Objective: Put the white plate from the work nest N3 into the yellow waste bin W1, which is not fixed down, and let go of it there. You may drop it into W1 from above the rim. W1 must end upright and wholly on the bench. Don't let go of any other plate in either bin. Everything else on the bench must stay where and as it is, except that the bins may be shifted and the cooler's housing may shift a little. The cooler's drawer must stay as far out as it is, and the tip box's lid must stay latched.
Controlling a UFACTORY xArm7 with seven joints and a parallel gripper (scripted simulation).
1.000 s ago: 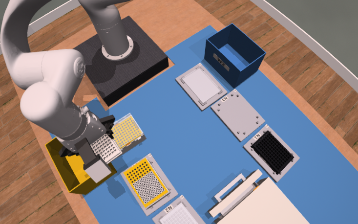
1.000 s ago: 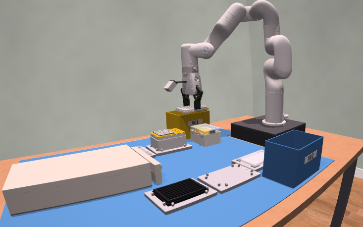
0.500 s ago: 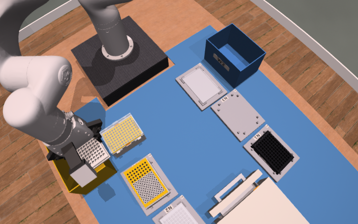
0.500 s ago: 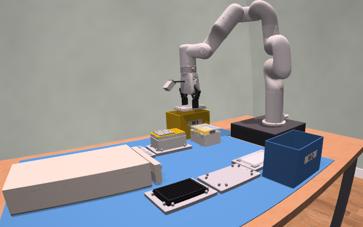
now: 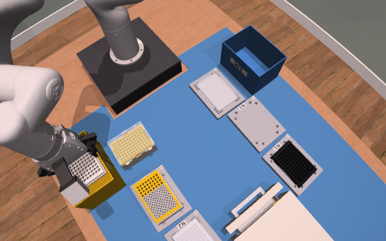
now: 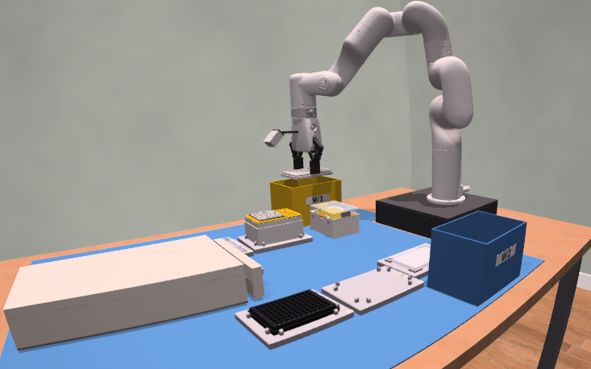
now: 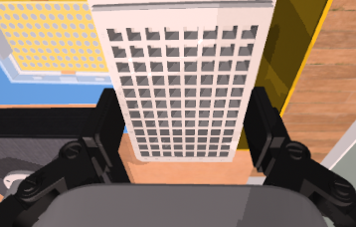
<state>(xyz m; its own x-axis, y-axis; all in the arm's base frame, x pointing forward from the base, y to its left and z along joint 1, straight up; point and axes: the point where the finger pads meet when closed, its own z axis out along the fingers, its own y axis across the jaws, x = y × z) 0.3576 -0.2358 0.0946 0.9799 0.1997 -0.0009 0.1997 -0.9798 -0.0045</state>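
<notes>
My gripper is now 10 mm above the white plate. Round my hand: flat white lid: 90 mm behind, 460 mm to the left, 140 mm below; then yellow bin W1: 20 mm to the right, 120 mm below; then yellow tip rack: 150 mm ahead, 130 mm to the left, 110 mm below.
</notes>
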